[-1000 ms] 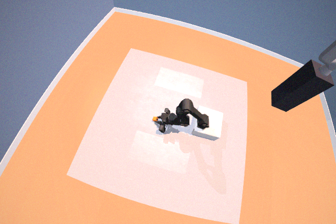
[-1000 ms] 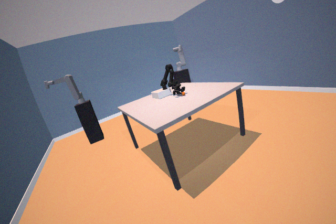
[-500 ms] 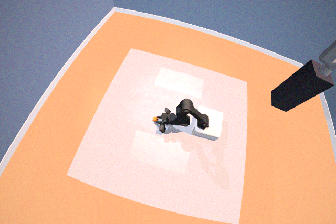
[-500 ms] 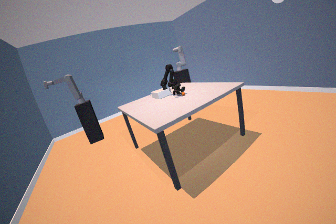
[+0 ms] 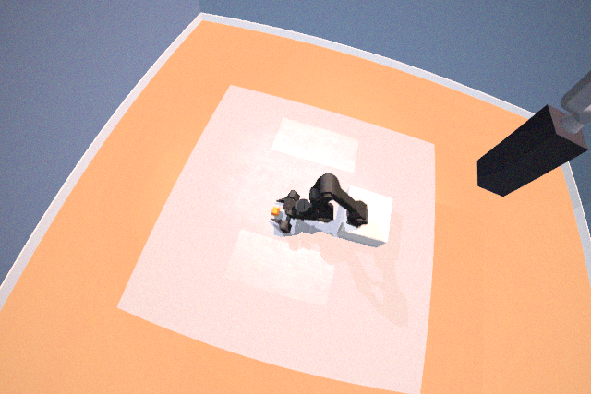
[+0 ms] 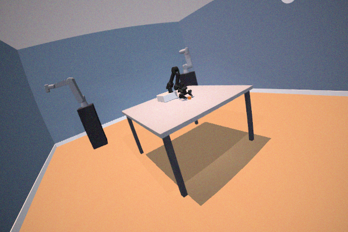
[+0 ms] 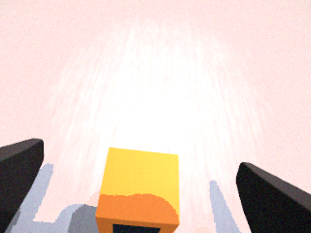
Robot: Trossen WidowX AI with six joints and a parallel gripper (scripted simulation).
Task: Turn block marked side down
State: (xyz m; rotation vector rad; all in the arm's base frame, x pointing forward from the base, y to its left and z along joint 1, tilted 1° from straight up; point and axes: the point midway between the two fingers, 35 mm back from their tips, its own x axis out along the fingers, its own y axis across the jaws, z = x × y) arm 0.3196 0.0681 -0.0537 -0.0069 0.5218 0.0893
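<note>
The block lies 2 cm behind my gripper tip and 1 cm below it.
</note>
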